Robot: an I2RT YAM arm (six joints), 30 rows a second.
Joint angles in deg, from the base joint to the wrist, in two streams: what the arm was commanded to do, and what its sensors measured. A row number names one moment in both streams.
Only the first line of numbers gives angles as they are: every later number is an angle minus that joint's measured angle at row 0.
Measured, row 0:
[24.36 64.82 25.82 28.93 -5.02 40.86]
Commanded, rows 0 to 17:
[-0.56 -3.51 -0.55 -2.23 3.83 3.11]
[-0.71 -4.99 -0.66 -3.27 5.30 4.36]
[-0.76 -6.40 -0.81 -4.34 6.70 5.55]
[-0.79 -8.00 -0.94 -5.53 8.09 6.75]
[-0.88 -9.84 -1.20 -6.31 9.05 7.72]
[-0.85 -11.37 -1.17 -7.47 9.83 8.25]
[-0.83 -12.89 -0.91 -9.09 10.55 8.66]
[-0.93 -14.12 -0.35 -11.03 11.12 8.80]
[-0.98 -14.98 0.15 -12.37 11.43 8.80]
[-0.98 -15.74 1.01 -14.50 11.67 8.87]
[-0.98 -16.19 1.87 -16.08 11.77 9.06]
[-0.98 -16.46 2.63 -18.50 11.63 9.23]
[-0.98 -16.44 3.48 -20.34 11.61 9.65]
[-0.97 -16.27 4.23 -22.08 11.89 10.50]
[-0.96 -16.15 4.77 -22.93 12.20 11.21]
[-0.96 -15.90 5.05 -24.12 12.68 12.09]
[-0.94 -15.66 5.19 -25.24 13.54 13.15]
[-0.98 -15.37 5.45 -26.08 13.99 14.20]
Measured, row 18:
[-0.66 -15.83 3.94 -19.80 11.46 10.89]
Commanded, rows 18 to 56:
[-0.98 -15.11 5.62 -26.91 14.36 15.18]
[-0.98 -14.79 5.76 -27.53 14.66 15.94]
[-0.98 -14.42 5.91 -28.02 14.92 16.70]
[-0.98 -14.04 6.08 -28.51 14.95 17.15]
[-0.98 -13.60 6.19 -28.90 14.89 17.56]
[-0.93 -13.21 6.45 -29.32 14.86 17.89]
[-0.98 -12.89 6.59 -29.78 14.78 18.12]
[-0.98 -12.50 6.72 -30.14 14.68 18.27]
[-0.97 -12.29 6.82 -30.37 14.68 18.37]
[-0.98 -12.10 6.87 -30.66 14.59 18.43]
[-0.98 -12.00 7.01 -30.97 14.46 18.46]
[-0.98 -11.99 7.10 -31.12 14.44 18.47]
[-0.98 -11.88 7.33 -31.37 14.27 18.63]
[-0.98 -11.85 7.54 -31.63 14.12 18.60]
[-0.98 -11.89 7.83 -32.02 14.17 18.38]
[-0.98 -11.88 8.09 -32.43 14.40 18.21]
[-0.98 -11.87 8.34 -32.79 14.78 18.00]
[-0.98 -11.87 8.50 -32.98 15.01 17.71]
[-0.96 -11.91 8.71 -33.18 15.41 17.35]
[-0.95 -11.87 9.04 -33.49 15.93 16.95]
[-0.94 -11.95 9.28 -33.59 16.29 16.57]
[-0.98 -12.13 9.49 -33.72 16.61 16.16]
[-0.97 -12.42 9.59 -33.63 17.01 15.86]
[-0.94 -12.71 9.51 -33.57 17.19 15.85]
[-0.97 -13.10 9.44 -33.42 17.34 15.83]
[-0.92 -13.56 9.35 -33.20 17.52 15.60]
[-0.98 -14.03 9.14 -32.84 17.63 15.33]
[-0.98 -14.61 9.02 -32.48 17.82 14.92]
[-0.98 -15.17 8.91 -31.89 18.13 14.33]
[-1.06 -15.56 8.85 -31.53 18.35 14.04]
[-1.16 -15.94 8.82 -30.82 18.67 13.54]
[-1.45 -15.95 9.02 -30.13 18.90 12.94]
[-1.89 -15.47 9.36 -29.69 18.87 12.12]
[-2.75 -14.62 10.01 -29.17 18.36 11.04]
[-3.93 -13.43 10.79 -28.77 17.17 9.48]
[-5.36 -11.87 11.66 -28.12 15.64 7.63]
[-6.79 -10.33 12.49 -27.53 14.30 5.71]
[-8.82 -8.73 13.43 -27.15 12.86 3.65]
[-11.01 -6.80 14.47 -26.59 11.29 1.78]
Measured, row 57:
[-7.08 -10.06 11.70 -29.66 14.91 8.74]
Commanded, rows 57 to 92:
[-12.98 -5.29 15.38 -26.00 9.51 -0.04]
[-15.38 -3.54 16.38 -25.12 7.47 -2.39]
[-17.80 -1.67 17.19 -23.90 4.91 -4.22]
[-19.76 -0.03 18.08 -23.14 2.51 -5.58]
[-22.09 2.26 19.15 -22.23 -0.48 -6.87]
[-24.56 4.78 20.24 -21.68 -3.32 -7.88]
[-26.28 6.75 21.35 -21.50 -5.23 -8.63]
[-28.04 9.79 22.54 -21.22 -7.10 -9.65]
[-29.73 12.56 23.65 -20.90 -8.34 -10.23]
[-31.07 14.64 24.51 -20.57 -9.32 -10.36]
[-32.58 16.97 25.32 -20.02 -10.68 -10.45]
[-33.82 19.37 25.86 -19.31 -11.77 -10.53]
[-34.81 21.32 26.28 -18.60 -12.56 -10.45]
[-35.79 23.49 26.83 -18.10 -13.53 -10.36]
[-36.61 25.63 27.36 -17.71 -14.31 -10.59]
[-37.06 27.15 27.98 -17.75 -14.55 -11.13]
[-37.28 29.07 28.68 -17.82 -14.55 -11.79]
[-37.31 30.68 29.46 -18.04 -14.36 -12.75]
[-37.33 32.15 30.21 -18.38 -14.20 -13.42]
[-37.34 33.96 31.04 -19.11 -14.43 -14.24]
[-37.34 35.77 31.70 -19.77 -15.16 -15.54]
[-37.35 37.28 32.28 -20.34 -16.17 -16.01]
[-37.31 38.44 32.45 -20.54 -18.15 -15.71]
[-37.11 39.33 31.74 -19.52 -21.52 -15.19]
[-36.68 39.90 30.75 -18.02 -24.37 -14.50]
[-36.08 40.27 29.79 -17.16 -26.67 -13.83]
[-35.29 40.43 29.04 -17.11 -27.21 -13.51]
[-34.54 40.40 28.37 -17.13 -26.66 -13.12]
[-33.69 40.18 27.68 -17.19 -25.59 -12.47]
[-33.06 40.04 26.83 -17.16 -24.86 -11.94]
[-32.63 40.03 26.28 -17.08 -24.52 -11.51]
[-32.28 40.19 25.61 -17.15 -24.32 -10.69]
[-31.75 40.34 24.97 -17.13 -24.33 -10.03]
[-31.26 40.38 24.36 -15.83 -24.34 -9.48]
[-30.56 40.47 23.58 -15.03 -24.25 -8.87]
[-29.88 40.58 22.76 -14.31 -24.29 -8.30]
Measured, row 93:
[-31.15 40.08 24.57 -16.90 -23.47 -10.80]
